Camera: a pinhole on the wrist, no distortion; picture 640 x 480 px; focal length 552.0 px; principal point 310.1 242.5 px. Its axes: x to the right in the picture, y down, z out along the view. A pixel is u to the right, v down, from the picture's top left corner.
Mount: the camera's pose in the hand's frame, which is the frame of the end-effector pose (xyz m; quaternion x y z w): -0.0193 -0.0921 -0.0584 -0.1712 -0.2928 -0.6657 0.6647
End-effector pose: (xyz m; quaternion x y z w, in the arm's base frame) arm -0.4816 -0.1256 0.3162 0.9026 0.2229 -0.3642 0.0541
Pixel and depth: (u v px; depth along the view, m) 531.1 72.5 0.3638
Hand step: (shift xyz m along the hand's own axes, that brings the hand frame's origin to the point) -0.1968 0.0120 0.2934
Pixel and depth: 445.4 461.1 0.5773
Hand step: 0.1046 0.1659 0.5105
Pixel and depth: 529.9 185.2 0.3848
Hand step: -0.1296 0.0230 0.3260
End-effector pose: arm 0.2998 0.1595 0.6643 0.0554 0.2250 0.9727 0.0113
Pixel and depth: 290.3 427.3 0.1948
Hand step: 0.0139 0.0372 0.0978
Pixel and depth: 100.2 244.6 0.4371
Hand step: -0.0786 0.3083 0.1758
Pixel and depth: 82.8 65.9 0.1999
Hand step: -0.1098 0.0924 0.0343
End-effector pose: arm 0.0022 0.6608 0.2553 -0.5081 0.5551 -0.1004 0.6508
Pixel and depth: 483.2 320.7 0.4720
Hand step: -0.0381 0.0869 0.4072
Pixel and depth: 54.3 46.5 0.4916
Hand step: -0.2574 0.3806 0.1512
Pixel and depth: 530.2 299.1 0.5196
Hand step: -0.0626 0.0691 0.4782
